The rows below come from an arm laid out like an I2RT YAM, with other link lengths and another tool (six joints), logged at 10 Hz.
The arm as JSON. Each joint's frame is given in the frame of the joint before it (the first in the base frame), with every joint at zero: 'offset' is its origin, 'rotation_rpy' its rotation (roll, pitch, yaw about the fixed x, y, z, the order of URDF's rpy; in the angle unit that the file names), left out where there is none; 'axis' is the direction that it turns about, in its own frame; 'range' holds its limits. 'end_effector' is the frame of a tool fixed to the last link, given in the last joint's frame.
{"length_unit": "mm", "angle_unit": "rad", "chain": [
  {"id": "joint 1", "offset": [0.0, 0.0, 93.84], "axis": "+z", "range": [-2.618, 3.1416]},
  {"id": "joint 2", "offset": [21.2, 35.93, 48.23], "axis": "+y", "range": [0.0, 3.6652]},
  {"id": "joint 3", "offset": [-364.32, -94.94, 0.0], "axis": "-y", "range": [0.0, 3.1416]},
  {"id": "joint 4", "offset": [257.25, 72.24, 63.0], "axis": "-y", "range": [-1.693, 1.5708]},
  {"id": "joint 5", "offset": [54.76, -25.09, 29.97], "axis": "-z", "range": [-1.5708, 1.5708]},
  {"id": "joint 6", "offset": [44.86, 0.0, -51.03], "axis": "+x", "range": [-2.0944, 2.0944]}
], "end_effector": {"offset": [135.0, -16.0, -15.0], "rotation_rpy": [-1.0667, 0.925, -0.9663]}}
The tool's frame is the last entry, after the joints.
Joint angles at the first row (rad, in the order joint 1, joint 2, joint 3, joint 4, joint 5, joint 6):
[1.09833, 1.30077, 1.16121, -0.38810, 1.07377, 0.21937]
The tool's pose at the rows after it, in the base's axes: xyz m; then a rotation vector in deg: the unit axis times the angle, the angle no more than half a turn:
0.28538, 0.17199, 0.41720, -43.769, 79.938, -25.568
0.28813, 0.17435, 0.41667, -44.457, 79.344, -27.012
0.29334, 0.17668, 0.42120, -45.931, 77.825, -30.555
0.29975, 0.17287, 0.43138, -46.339, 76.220, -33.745
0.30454, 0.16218, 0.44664, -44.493, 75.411, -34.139
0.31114, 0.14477, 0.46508, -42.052, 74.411, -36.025
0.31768, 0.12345, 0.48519, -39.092, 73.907, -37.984
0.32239, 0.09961, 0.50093, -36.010, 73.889, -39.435
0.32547, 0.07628, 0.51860, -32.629, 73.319, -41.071
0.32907, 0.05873, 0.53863, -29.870, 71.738, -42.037
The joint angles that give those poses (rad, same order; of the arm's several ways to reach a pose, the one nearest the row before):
[1.09834, 1.31150, 1.15817, -0.38353, 1.07380, 0.21939]
[1.09834, 1.32380, 1.15356, -0.35600, 1.08903, 0.18884]
[1.09682, 1.34374, 1.15509, -0.30240, 1.12584, 0.10765]
[1.07852, 1.34685, 1.15813, -0.23176, 1.14894, 0.00785]
[1.04477, 1.32544, 1.17495, -0.19645, 1.13518, -0.04263]
[0.99415, 1.30240, 1.19029, -0.14129, 1.12748, -0.11618]
[0.93131, 1.28247, 1.22089, -0.11354, 1.11221, -0.16851]
[0.86076, 1.26101, 1.24704, -0.10891, 1.08468, -0.19013]
[0.79170, 1.24255, 1.27467, -0.09056, 1.06009, -0.21776]
[0.72881, 1.23181, 1.30686, -0.05685, 1.02183, -0.25453]

